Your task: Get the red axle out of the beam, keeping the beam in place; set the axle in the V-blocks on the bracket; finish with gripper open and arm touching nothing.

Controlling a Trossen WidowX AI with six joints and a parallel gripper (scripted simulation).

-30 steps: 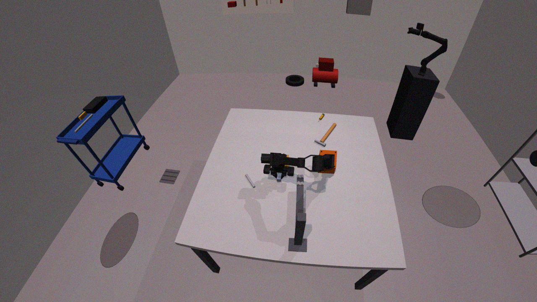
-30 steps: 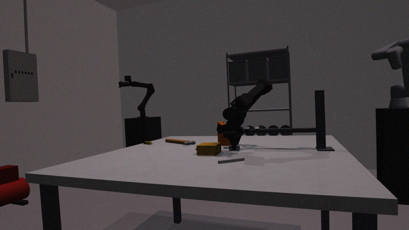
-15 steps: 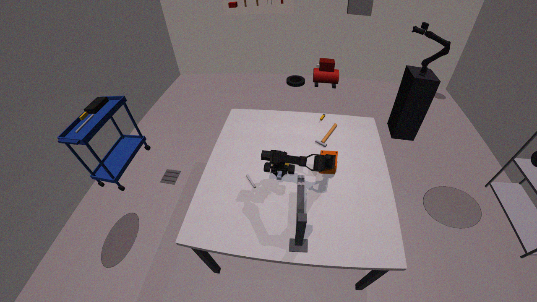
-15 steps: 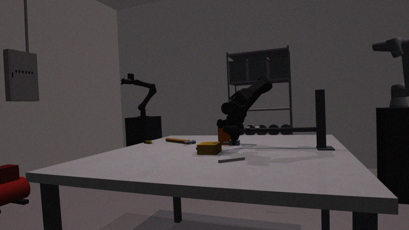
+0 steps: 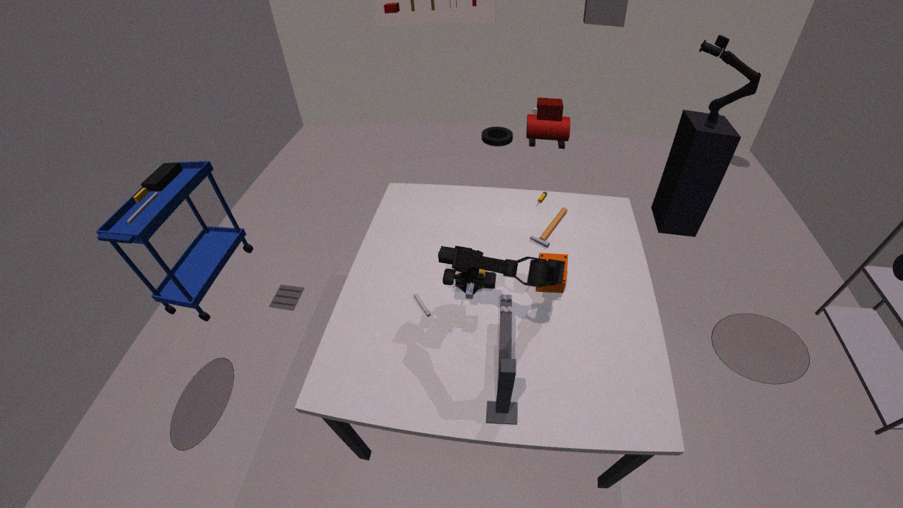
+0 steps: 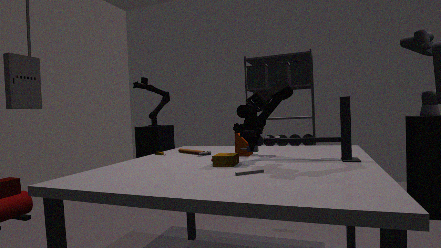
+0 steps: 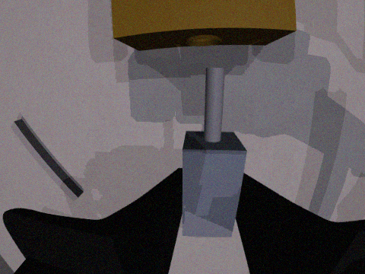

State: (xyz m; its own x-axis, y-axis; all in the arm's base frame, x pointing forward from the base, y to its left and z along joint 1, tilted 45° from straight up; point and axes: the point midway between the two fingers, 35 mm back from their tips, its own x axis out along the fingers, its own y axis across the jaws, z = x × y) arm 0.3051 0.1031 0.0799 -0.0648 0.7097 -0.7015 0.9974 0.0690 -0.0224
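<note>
The yellow beam is 1 cm ahead of my gripper tip, 13 cm to the right of it and 4 cm below it. From my gripper tip the other things lie so: flat grey bar: 18 cm ahead, 4 cm to the left, 6 cm below; then small grey block: 2 cm to the right, 1 cm above.
</note>
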